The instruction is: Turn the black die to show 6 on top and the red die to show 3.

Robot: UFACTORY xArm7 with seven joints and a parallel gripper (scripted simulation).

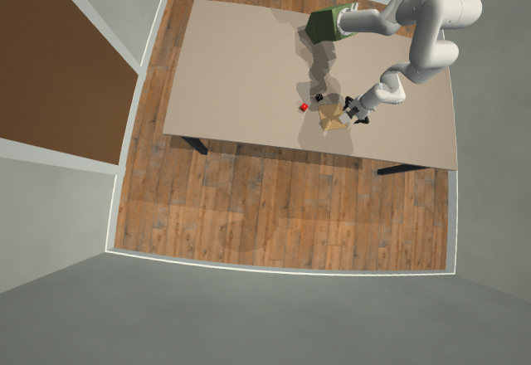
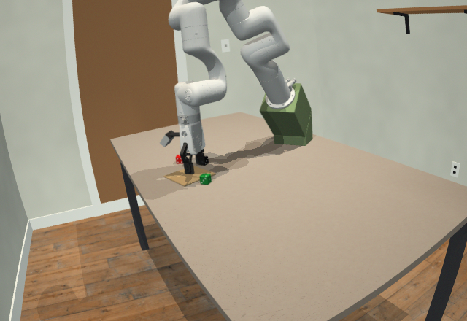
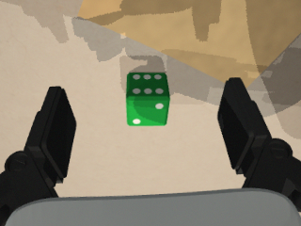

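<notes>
The green die lies 3 cm behind my hand, 2 cm to the left of it and 5 cm below it. Also, from my hand: tan mat 1 cm ahead, 8 cm to the right, 6 cm below; black die 8 cm behind, 17 cm to the right, 5 cm below; red die 24 cm to the right, 5 cm below.
</notes>
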